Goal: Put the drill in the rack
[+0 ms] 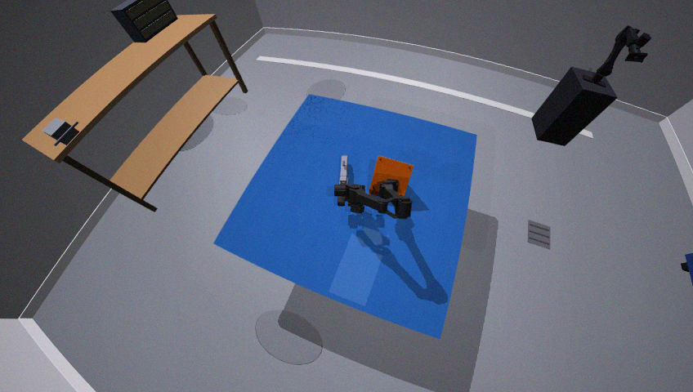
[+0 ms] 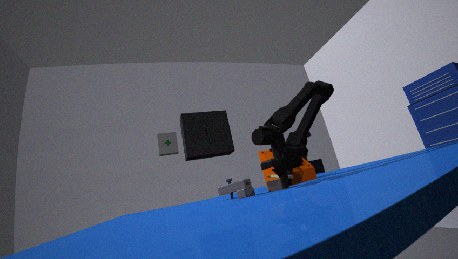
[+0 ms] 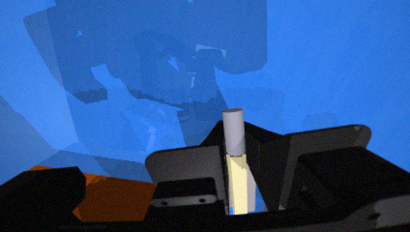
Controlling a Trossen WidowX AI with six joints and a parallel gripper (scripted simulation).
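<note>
Right now the drill is 40 mm to the right of my gripper tip, 40 mm above it and 10 mm ahead of it. From my gripper tip the other things lie so: dark t-shaped piece: 230 mm to the right, 120 mm ahead, 40 mm above; light grey block: 200 mm to the right, 110 mm ahead, 30 mm above; grey notched block: 50 mm to the right, 10 mm ahead, 10 mm above.
</note>
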